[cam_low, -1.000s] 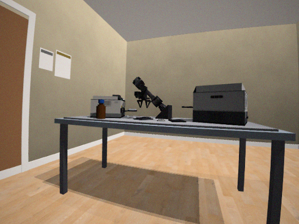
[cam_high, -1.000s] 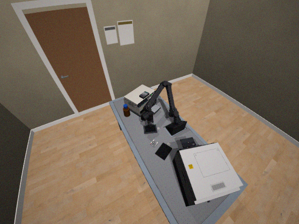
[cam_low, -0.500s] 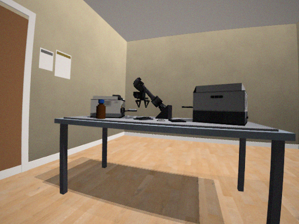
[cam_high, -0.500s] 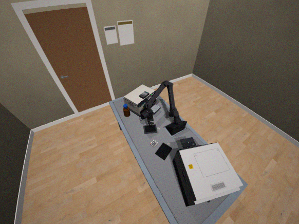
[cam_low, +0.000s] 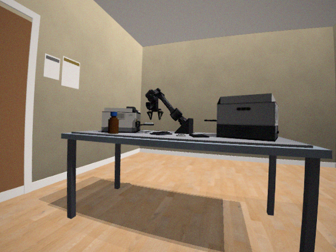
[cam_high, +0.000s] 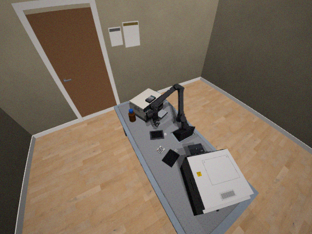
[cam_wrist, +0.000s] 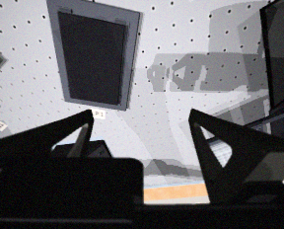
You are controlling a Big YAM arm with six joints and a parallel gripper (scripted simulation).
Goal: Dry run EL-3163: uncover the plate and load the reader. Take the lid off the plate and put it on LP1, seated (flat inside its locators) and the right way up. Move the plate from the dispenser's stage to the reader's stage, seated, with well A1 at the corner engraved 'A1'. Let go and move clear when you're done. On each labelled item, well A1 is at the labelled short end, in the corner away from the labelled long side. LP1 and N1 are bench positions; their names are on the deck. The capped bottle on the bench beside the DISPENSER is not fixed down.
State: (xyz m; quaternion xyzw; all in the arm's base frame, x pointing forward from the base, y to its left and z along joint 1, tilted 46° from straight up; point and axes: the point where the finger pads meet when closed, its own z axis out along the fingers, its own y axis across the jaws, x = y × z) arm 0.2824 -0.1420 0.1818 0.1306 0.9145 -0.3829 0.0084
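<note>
Right now my hand is 17 cm past the well plate, 13 cm to the left of it and 4 cm above it. From my hand the other things lie so: brown capped bottle: 18 cm ahead, 31 cm to the right, 2 cm below; then grey-blue LP1 pad: 3 cm ahead, 7 cm to the left, 13 cm below; then dark see-through lid: 3 cm ahead, 7 cm to the left, 12 cm below.
</note>
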